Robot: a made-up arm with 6 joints.
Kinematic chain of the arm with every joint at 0, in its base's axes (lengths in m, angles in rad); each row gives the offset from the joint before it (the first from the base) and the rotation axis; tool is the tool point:
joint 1: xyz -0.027 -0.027 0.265 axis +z
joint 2: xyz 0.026 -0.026 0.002 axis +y
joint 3: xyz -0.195 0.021 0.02 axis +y
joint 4: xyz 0.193 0.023 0.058 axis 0.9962 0 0.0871
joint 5: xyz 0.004 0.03 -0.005 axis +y
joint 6: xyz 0.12 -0.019 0.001 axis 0.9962 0 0.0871
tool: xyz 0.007 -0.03 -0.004
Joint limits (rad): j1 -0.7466..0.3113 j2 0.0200..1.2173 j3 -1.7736..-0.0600 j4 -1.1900..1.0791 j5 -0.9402..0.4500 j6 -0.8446..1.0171
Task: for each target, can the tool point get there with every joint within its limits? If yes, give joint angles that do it. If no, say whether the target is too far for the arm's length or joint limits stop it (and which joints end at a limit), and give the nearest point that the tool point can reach.
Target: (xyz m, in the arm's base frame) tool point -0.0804 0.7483 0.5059
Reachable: no: too far | nearest point -0.1938 0.2749 0.5243 | short by 0.487 m
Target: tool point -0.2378 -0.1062 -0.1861
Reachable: no: joint limits stop it (at a limit: joint 1, joint 2, joint 3, joint 5, joint 6) | nearest point 0.0168 -0.1025 0.1749 | short by 0.442 m
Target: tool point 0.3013 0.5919 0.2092
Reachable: no: too far | nearest point 0.1774 0.1442 0.3296 | short by 0.480 m
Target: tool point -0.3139 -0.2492 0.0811
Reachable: no: joint limits stop it (at a limit: joint 1, joint 2, joint 3, joint 5, joint 6) | nearest point 0.0133 -0.1458 0.1896 | short by 0.360 m
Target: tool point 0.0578 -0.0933 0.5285
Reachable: yes | joints -0.6480 0.2502 -0.5223 0.0271 -0.5624 0.0993
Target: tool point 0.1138 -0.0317 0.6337
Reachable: yes | joints 0.0421 0.7489 -1.2592 0.7248 -0.3052 -0.0748
